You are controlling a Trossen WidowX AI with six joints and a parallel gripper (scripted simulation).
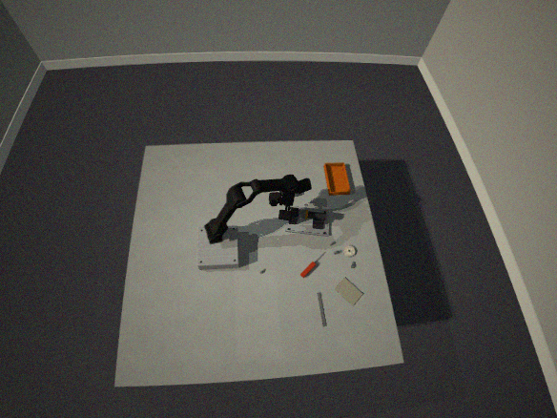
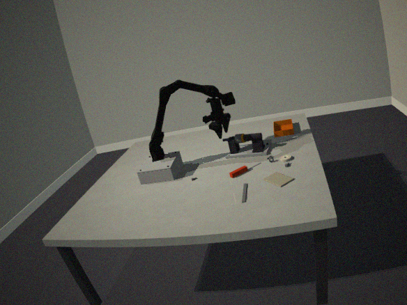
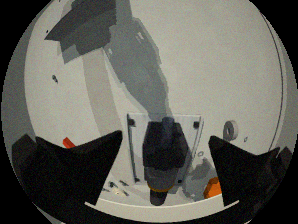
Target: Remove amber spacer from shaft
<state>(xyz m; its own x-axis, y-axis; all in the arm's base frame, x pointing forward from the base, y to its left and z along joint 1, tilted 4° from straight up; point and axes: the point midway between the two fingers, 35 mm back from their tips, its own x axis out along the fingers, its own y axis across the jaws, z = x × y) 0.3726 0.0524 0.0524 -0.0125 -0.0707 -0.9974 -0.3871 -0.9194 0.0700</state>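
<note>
Now: gripper tip 70 mm short of the shaft, 30 mm to the left of it and 30 mm above it. Also, from my gripper tip: white disc 280 mm ahead, 260 mm to the right, 100 mm below; amber spacer 100 mm ahead, 40 mm to the right, 30 mm below; orange bin 370 mm ahead, 170 mm to the left, 100 mm below.
</note>
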